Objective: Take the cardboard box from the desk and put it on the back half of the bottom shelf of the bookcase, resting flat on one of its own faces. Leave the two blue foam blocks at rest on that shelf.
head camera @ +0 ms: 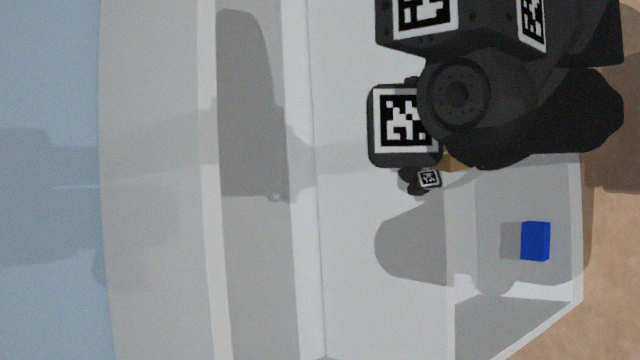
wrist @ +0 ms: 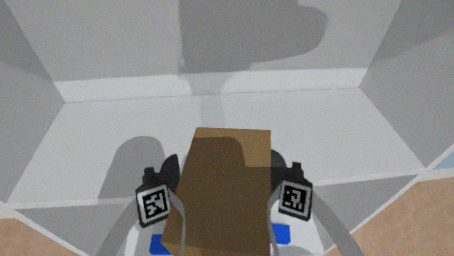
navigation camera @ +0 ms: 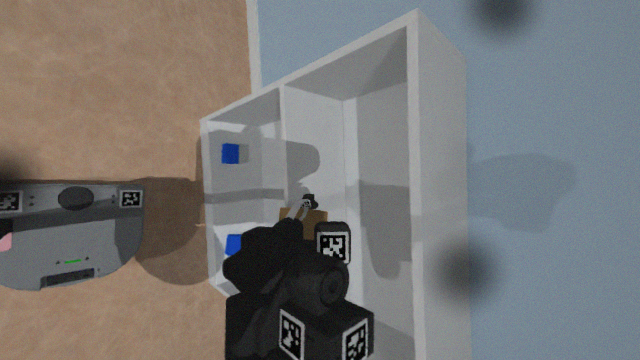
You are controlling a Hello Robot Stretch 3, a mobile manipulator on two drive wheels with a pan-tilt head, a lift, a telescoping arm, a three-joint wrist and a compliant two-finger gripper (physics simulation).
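Where they show: gripper, fingertip midpoint: (navigation camera: 311, 220); robot's base at its link origin: (navigation camera: 76, 197).
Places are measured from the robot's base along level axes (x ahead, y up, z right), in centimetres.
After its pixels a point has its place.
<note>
The brown cardboard box (head camera: 452, 164) {x 1.1, y 88.0, z 28.5 cm} (navigation camera: 316, 217) {x -0.4, y 88.4, z 34.0 cm} (wrist: 225, 195) is held between the two fingers of my gripper (wrist: 222, 168) {x -1.6, y 85.6, z 35.3 cm}, which is shut on it. Box and gripper are at the front of the white bookcase (navigation camera: 412, 150) {x 12.7, y 104.8, z 41.5 cm}, overlapping its middle shelf edge in the wrist view; how far inside they are I cannot tell. One blue foam block (head camera: 535, 241) {x 19.9, y 14.5, z 48.7 cm} (navigation camera: 230, 153) {x 20.0, y 14.6, z 48.6 cm} (wrist: 159, 244) sits on the bottom shelf. The other blue foam block (navigation camera: 233, 244) {x -22.6, y 14.6, z 51.5 cm} (wrist: 281, 233) is on the same shelf, partly hidden by the wrist in the navigation view. The arm hides most of the box in the head view.
The middle shelf (head camera: 450, 230) {x 10.9, y 66.3, z 41.7 cm} (navigation camera: 284, 115) {x 25.9, y 67.5, z 40.5 cm} (wrist: 75, 204) divides the bookcase into two compartments, with side walls at both ends. My grey base (navigation camera: 100, 225) {x -8.6, y 16.0, z 5.6 cm} is on the brown floor (navigation camera: 125, 100) {x 38.2, y 0.1, z 12.2 cm} in front of it. A blue wall (navigation camera: 540, 100) {x 25.5, y 119.4, z 70.3 cm} is behind.
</note>
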